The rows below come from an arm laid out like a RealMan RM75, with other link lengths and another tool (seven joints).
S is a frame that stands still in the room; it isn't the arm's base.
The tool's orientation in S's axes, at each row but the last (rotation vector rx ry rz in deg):
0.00 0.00 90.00
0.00 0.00 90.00
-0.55 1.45 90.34
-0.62 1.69 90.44
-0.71 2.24 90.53
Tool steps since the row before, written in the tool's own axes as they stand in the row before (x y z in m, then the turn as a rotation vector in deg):
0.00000 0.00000 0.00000 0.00 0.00 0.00
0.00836 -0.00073 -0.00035 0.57 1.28 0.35
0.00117 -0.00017 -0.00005 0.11 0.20 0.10
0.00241 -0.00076 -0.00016 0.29 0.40 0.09
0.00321 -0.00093 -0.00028 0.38 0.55 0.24
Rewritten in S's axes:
0.00000 0.00000 0.00000 0.00 0.00 0.00
0.00073 0.00836 -0.00035 -1.28 0.57 0.35
0.00016 0.00117 -0.00008 -0.20 0.11 0.10
0.00074 0.00241 -0.00023 -0.40 0.29 0.09
0.00089 0.00321 -0.00040 -0.55 0.38 0.24

